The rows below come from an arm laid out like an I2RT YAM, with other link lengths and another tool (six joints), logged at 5 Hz.
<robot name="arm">
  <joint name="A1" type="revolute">
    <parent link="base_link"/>
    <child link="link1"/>
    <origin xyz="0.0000 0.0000 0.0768" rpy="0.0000 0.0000 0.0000"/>
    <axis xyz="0 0 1"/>
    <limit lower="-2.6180" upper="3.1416"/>
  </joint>
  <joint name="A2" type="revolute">
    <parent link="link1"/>
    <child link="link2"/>
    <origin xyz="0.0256 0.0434 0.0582" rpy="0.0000 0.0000 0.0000"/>
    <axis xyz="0 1 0"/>
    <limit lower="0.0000" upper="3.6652"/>
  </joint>
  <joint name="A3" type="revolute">
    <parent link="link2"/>
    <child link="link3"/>
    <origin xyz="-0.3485 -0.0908 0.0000" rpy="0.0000 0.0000 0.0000"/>
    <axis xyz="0 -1 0"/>
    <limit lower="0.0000" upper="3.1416"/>
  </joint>
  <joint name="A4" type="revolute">
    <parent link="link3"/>
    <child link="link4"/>
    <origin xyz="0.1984 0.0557 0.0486" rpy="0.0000 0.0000 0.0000"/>
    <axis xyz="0 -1 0"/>
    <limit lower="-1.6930" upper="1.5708"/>
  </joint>
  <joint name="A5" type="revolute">
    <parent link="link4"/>
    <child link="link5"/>
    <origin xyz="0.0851 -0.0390 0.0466" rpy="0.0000 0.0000 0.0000"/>
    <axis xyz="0 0 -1"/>
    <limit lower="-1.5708" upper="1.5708"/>
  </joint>
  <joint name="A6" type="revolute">
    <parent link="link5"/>
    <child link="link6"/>
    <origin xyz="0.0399 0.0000 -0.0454" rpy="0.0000 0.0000 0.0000"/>
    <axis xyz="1 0 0"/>
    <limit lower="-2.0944" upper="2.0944"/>
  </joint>
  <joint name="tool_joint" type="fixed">
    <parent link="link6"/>
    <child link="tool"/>
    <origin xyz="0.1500 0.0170 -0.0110" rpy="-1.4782 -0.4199 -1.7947"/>
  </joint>
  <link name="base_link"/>
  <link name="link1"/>
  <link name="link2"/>
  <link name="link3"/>
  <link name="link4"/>
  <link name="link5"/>
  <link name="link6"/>
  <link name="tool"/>
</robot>
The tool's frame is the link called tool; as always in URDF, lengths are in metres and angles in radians.
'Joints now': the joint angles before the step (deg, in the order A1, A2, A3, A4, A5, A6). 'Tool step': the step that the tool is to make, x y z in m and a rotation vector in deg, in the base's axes. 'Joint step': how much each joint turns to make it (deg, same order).
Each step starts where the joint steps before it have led.
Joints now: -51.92, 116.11, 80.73, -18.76, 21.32, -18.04
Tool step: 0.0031, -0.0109, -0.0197, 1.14, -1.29, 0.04
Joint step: -1.21, 2.91, -0.01, 2.81, -2.12, -0.01
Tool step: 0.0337, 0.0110, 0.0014, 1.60, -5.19, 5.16
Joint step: 1.39, 0.00, 0.00, 1.89, -6.33, 0.02
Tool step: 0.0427, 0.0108, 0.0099, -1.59, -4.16, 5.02
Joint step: 3.20, 0.05, 0.03, 3.91, -2.83, -0.02
